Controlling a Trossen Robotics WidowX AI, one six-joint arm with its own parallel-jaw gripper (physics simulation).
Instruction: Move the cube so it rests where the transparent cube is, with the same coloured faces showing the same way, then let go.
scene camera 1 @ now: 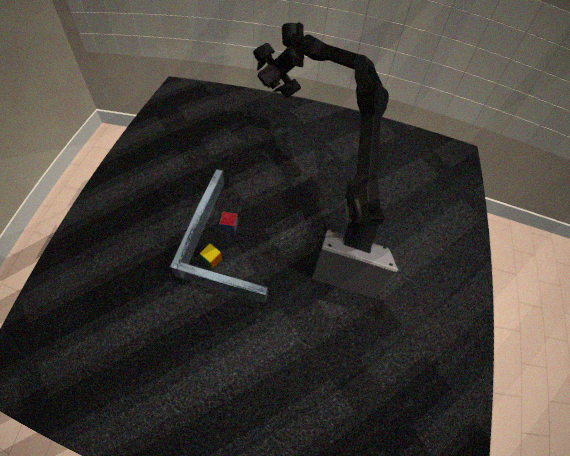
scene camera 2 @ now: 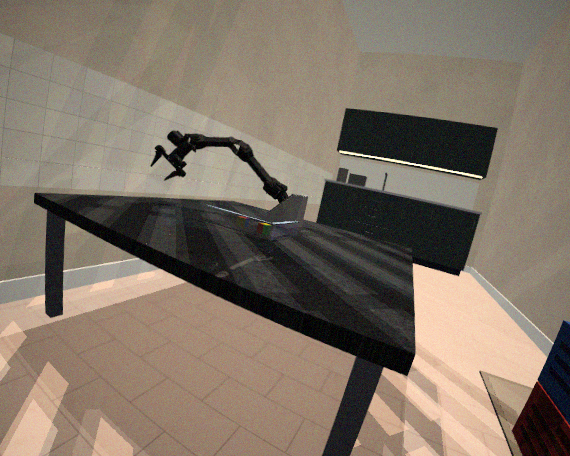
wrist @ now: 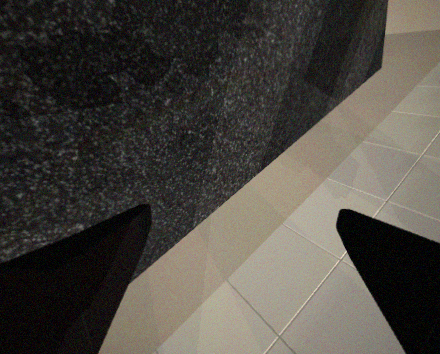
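Where they show: gripper, between the fingertips: (scene camera 2: 157,173) (wrist: 244,215); arm's base, origin of its link: (scene camera 1: 357,245) (scene camera 2: 286,204).
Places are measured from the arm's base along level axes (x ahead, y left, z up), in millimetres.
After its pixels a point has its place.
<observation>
A cube with a yellow top (scene camera 1: 210,252) (scene camera 2: 264,228) stands on the dark table inside the corner of a low L-shaped wall; green and orange sides show in scene camera 1. A second cube with a red top (scene camera 1: 228,218) (scene camera 2: 243,218) and a dark blue side stands close by, near the wall's long arm. It looks fainter, but I cannot tell surely which cube is transparent. The two cubes are apart and turned differently. My gripper (scene camera 1: 268,81) @[y -480, x 436, z 32 mm] (scene camera 2: 159,172) @[y -480, x 436, z 32 mm] (wrist: 244,215) @[y -480, x 436, z 32 mm] is open and empty, high above the table's far edge and well away from both cubes. Neither cube shows in the wrist view.
The grey-blue L-shaped wall (scene camera 1: 225,281) @[y 183, x 260, z -45 mm] borders the cubes on two sides. The arm's grey base block (scene camera 1: 350,270) @[y 70, x -1, z 3 mm] stands to their right on the dark table (scene camera 1: 200,375) @[y 403, x 232, z -105 mm] (scene camera 2: 325,280) @[y 504, x 594, z -105 mm] (wrist: 150,125) @[y -467, x 449, z -105 mm]. A tiled wall (scene camera 1: 200,40) (wrist: 310,280) rises beyond the table's edge.
</observation>
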